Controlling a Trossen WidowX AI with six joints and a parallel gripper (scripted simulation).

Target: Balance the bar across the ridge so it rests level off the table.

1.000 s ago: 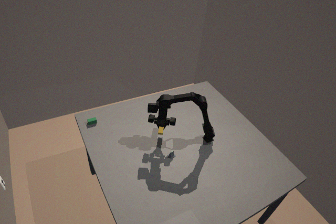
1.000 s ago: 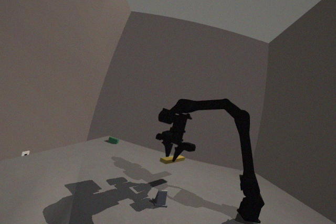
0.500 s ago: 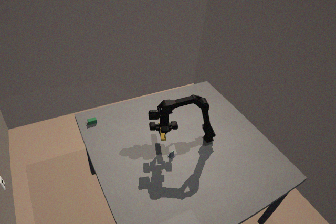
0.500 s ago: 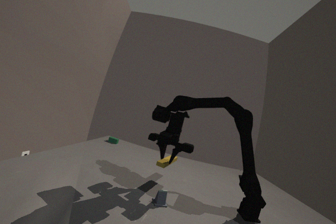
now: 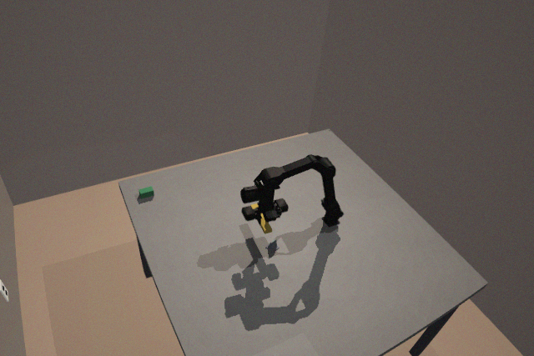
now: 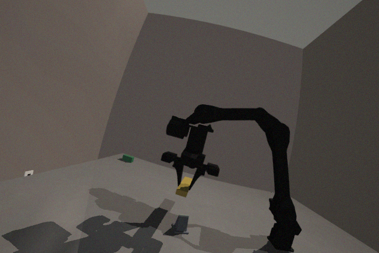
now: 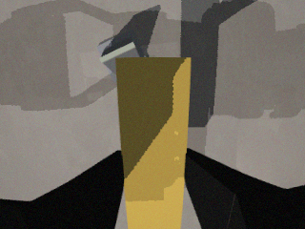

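Right now my gripper tip is 3 cm to the left of the bar. Also, from my gripper tip: green block: 46 cm to the right, 39 cm ahead, 9 cm below.
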